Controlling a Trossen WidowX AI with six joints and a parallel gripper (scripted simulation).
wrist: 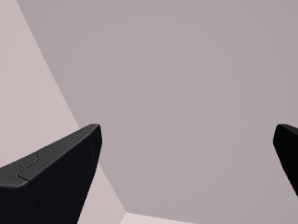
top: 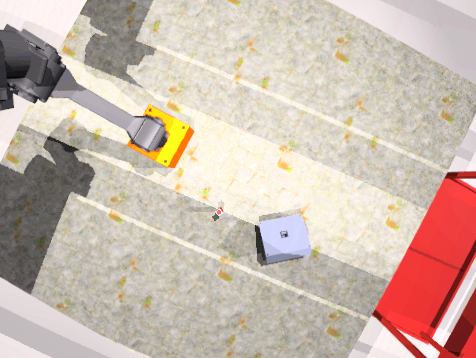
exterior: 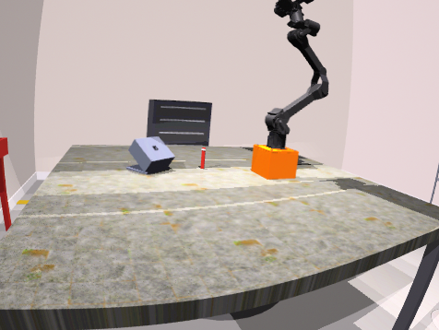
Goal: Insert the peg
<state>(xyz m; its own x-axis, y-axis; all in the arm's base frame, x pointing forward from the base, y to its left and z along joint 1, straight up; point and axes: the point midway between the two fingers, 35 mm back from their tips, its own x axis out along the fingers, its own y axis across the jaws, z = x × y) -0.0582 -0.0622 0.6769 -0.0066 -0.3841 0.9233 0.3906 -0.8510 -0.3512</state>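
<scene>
The red square peg is 760 mm below my gripper tip and 330 mm ahead of it. From my gripper tip the other things lie so: panel 750 mm below, 530 mm ahead, 40 mm to the left.
</scene>
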